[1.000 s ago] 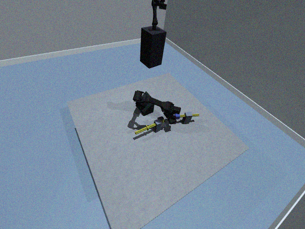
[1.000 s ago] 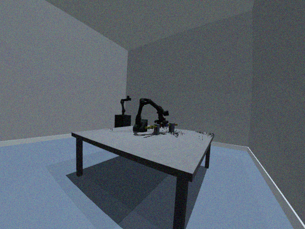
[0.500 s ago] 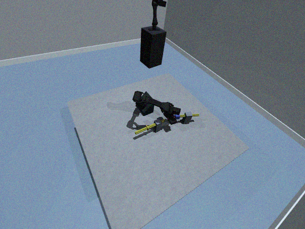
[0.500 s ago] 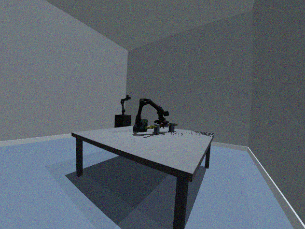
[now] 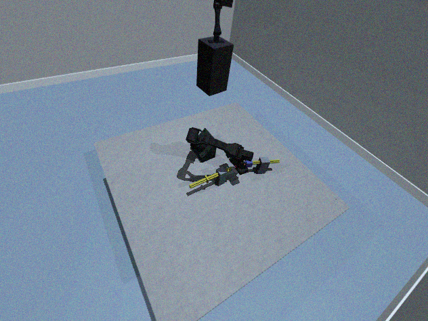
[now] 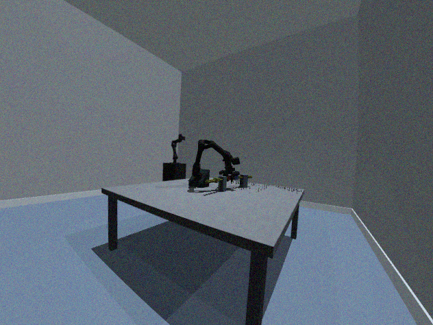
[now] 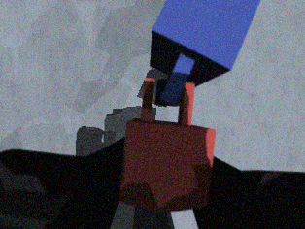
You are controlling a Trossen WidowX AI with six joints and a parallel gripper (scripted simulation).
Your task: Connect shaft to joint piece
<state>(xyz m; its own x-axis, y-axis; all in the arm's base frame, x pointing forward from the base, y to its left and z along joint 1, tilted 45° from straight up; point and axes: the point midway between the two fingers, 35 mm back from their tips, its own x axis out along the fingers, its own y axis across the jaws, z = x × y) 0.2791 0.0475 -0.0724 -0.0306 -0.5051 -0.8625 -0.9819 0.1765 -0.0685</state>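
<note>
The red square joint piece lies 10 mm to the left of my gripper tip and 40 mm above it.
</note>
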